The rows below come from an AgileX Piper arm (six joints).
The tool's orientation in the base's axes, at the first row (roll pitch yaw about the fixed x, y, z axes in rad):
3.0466 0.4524 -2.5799
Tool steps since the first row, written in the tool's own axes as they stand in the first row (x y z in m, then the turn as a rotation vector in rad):
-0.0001 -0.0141 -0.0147 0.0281 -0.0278 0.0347
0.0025 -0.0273 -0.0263 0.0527 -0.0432 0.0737
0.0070 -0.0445 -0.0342 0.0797 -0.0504 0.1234
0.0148 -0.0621 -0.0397 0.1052 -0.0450 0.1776
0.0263 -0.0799 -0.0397 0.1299 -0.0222 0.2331
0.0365 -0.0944 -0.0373 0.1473 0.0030 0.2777
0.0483 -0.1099 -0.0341 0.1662 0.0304 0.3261
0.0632 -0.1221 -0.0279 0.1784 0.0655 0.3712
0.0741 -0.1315 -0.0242 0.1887 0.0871 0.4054
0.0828 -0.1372 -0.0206 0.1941 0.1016 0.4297
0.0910 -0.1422 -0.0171 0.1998 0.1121 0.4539
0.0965 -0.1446 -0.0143 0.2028 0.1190 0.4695
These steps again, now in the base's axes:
0.0034 -0.0161 0.0120 0.0054 -0.0254 -0.0457
0.0052 -0.0318 0.0201 0.0077 -0.0377 -0.0927
0.0090 -0.0505 0.0238 0.0070 -0.0410 -0.1496
0.0112 -0.0704 0.0238 0.0018 -0.0319 -0.2088
0.0125 -0.0905 0.0172 -0.0123 -0.0077 -0.2674
0.0137 -0.1066 0.0094 -0.0256 0.0186 -0.3128
0.0145 -0.1239 0.0000 -0.0401 0.0471 -0.3620
0.0120 -0.1392 -0.0131 -0.0549 0.0841 -0.4047
0.0102 -0.1509 -0.0219 -0.0641 0.1076 -0.4380
0.0080 -0.1587 -0.0295 -0.0686 0.1245 -0.4609
0.0057 -0.1656 -0.0366 -0.0712 0.1379 -0.4842
0.0037 -0.1693 -0.0417 -0.0724 0.1470 -0.4989

